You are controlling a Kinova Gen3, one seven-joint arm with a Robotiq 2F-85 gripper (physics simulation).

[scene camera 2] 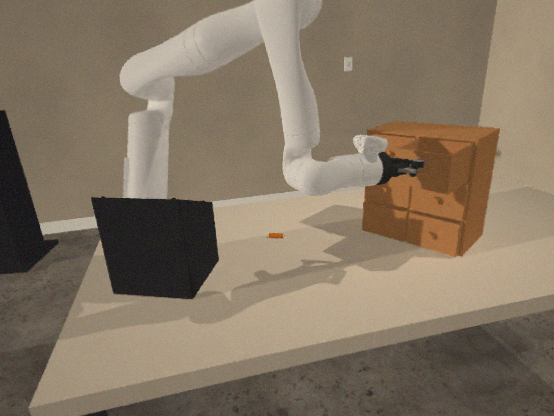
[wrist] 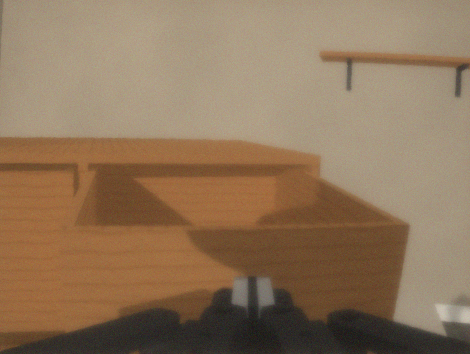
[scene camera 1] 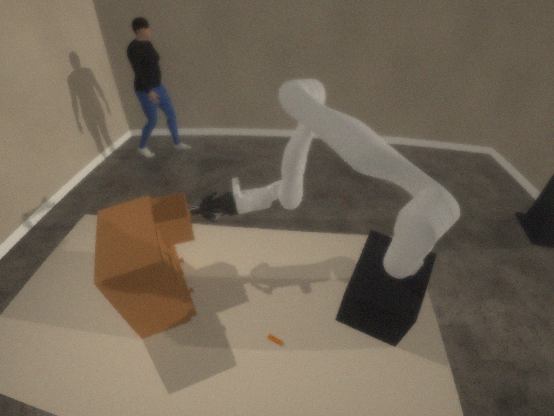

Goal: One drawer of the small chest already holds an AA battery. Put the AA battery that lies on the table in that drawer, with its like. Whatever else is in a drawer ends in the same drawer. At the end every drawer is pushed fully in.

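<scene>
The orange AA battery [scene camera 1: 275, 339] [scene camera 2: 276, 235] lies on the table between the chest and the arm's base. The small wooden chest [scene camera 1: 125, 240] [scene camera 2: 481, 200] [wrist: 150, 151] has one upper drawer [scene camera 1: 172, 220] [scene camera 2: 461, 167] [wrist: 310, 255] pulled out, the upper right one as seen from the front. Walls of this drawer show in the wrist view; its floor is hidden, and no battery shows inside. The other drawers look shut. My gripper [scene camera 1: 194, 210] [scene camera 2: 423, 164] [wrist: 251, 301] is shut with nothing between its fingertips, pointing at the open drawer's front. Whether it touches cannot be told.
The black base block [scene camera 1: 382, 295] [scene camera 2: 155, 245] stands on the table [scene camera 1: 325, 380] [scene camera 2: 280, 345] opposite the chest. A person [scene camera 1: 146, 65] stands on the floor beyond the table. A wall shelf [wrist: 395, 58] hangs at the upper right of the wrist view.
</scene>
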